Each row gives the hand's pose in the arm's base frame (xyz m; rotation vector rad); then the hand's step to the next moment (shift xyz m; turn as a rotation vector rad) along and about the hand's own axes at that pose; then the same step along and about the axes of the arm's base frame.
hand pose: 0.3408 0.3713 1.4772 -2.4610 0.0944 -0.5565
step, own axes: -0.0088 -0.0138 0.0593 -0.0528 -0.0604 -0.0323
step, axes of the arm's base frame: 0.0156 0.0455 -0.0384 -0.0650 0.0416 0.0390
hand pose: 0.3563 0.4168 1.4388 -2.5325 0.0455 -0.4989
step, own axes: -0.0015 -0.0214 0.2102 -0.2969 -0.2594 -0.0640
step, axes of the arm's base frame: 0.0727 0.1265 -0.1528 -0.3176 0.2266 0.0854
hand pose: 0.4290 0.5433 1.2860 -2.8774 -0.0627 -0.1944
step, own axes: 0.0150 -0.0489 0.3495 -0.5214 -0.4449 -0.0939
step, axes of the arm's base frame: 0.0562 0.1372 -0.3206 -0.5548 0.3925 0.1296
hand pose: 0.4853 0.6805 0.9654 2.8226 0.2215 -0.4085
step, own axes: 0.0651 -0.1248 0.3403 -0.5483 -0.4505 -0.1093
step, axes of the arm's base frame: -0.0486 0.0251 -0.3642 -0.5774 0.3994 0.1504
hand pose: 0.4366 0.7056 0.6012 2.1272 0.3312 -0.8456
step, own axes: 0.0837 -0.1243 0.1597 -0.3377 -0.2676 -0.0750
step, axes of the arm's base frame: -0.0720 -0.0466 -0.2015 -0.3473 0.2455 0.1019
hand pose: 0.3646 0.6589 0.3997 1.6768 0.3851 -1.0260
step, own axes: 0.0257 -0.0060 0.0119 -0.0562 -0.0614 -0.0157
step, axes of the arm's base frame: 0.0055 -0.0146 -0.0244 -0.0681 0.0499 0.0066
